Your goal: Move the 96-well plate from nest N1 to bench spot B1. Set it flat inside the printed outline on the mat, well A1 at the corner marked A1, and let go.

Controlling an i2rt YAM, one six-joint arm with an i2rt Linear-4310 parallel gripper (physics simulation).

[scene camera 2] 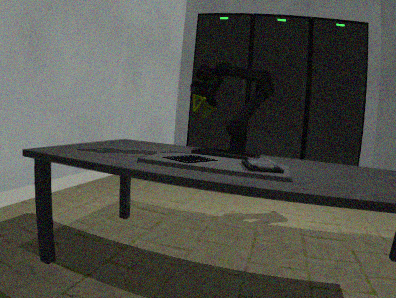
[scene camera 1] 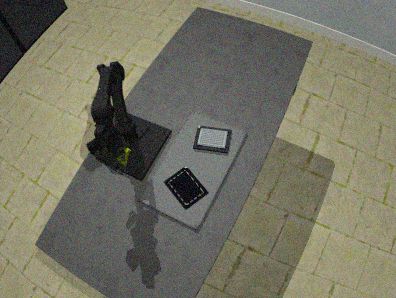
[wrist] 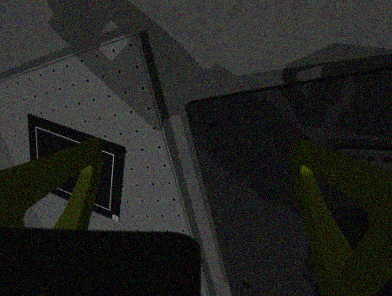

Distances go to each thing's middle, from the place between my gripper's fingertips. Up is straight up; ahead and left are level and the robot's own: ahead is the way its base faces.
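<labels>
With the black square with white outline (scene camera 1: 187,189), my hand is 170 mm above it, 110 mm to the right of it and still 250 mm short of it.
</labels>
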